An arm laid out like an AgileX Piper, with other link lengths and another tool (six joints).
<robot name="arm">
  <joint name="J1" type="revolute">
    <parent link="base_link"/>
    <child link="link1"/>
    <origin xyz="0 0 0.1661" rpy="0 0 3.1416"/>
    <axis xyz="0 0 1"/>
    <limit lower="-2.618" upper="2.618"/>
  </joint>
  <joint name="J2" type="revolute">
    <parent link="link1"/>
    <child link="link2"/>
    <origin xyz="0 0 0" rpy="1.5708 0 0"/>
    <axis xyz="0 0 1"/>
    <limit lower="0" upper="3.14"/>
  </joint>
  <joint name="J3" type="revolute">
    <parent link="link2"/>
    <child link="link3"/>
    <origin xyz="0.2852 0.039 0" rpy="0 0 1.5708"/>
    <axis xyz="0 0 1"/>
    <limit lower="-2.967" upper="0"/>
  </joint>
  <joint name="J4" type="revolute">
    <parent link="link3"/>
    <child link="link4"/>
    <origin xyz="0.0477 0.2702 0" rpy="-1.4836 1.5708 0"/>
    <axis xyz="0 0 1"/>
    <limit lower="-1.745" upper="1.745"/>
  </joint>
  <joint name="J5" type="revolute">
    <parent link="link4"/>
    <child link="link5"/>
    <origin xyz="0 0 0" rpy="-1.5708 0 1.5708"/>
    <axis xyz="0 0 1"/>
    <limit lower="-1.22" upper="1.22"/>
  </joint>
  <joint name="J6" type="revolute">
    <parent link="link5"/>
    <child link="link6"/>
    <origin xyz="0 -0.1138 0" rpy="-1.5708 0 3.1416"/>
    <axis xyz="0 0 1"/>
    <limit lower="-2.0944" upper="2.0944"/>
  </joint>
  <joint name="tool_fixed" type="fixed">
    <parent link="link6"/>
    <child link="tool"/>
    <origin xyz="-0.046 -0.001 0.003" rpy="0 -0.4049 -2.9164"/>
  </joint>
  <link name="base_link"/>
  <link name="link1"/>
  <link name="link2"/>
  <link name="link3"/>
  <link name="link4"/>
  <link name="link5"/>
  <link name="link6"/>
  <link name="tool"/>
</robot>
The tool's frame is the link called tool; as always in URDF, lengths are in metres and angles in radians.
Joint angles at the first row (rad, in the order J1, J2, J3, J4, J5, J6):
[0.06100 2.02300 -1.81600 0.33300 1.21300 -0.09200]
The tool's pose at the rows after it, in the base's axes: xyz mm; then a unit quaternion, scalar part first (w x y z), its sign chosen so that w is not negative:
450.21, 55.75, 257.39, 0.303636, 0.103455, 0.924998, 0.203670
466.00, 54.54, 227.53, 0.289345, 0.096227, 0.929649, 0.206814
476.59, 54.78, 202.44, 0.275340, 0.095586, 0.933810, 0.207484
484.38, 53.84, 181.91, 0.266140, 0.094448, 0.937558, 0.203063
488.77, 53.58, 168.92, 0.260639, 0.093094, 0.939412, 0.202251
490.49, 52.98, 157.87, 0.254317, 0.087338, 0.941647, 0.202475
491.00, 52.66, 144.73, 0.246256, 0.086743, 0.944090, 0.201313
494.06, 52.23, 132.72, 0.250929, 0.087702, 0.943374, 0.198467
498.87, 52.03, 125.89, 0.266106, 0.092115, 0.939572, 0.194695
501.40, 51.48, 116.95, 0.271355, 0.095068, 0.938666, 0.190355
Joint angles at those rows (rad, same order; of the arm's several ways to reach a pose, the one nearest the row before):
[0.01800 2.16498 -1.96098 0.45100 1.21299 -0.19100]
[0.01501 2.26401 -2.02203 0.46100 1.21301 -0.22099]
[0.01499 2.34400 -2.07201 0.46500 1.21501 -0.23000]
[0.01499 2.40797 -2.11497 0.45700 1.21500 -0.23301]
[0.01499 2.44799 -2.14198 0.45600 1.21499 -0.23801]
[0.01500 2.47602 -2.15403 0.45600 1.21601 -0.25300]
[0.01501 2.50200 -2.15401 0.45600 1.20900 -0.26099]
[0.01500 2.52399 -2.15399 0.45500 1.17900 -0.26900]
[0.01500 2.53501 -2.15403 0.45399 1.13602 -0.26999]
[0.01501 2.55102 -2.15406 0.44999 1.10903 -0.26998]

